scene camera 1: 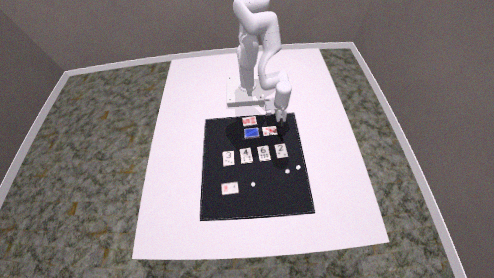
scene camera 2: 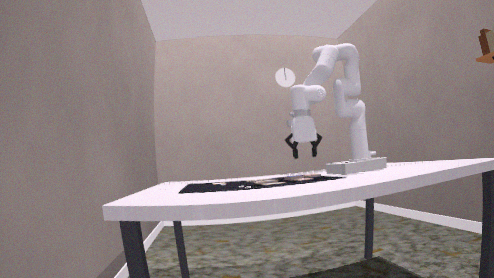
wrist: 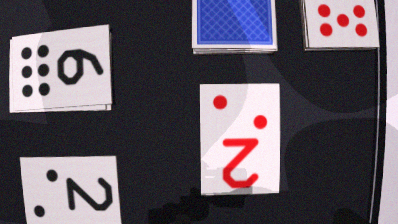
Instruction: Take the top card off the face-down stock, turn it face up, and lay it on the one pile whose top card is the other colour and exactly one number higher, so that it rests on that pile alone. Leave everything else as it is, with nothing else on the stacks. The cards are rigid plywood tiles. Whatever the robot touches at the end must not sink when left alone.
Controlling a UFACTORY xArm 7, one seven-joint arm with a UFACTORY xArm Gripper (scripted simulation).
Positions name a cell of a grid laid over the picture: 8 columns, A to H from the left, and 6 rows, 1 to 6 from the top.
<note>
In view: a black mat (scene camera 1: E5).
The black mat shows as well in the wrist view (wrist: G3).
</note>
